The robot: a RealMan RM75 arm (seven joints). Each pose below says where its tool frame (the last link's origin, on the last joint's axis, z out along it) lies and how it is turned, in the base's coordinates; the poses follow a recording.
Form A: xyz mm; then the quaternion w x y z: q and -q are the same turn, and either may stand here.
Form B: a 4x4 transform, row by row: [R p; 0 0 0 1], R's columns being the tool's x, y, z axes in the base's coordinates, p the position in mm. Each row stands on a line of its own. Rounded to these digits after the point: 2 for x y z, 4 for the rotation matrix.
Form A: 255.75 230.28 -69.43 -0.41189 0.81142 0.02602 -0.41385
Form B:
0.6561 -0.2987 -0.6930 255.75
0.3831 -0.6593 0.6469 230.28
-0.6502 -0.6900 -0.3182 -69.43
0 0 0 1

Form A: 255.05 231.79 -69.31 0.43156 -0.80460 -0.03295 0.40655
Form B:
0.6673 -0.2979 -0.6827 255.05
0.4039 -0.6253 0.6677 231.79
-0.6258 -0.7213 -0.2969 -69.31
0 0 0 1

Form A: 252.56 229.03 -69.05 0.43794 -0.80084 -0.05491 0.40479
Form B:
0.6663 -0.2666 -0.6964 252.56
0.4425 -0.6104 0.6570 229.03
-0.6002 -0.7459 -0.2887 -69.05
0 0 0 1

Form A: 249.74 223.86 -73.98 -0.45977 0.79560 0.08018 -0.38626
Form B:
0.6887 -0.2276 -0.6884 249.74
0.4828 -0.5644 0.6696 223.86
-0.5409 -0.7935 -0.2788 -73.98
0 0 0 1

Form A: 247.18 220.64 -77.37 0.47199 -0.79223 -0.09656 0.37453
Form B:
0.7008 -0.2006 -0.6846 247.18
0.5065 -0.5358 0.6755 220.64
-0.5023 -0.8202 -0.2739 -77.37
0 0 0 1

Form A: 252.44 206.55 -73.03 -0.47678 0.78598 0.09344 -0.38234
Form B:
0.6902 -0.2177 -0.6901 252.44
0.5115 -0.5279 0.6780 206.55
-0.5119 -0.8209 -0.2530 -73.03
0 0 0 1

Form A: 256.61 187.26 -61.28 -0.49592 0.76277 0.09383 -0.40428
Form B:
0.6555 -0.2578 -0.7098 256.61
0.5441 -0.4905 0.6807 187.26
-0.5237 -0.8324 -0.1812 -61.28
0 0 0 1

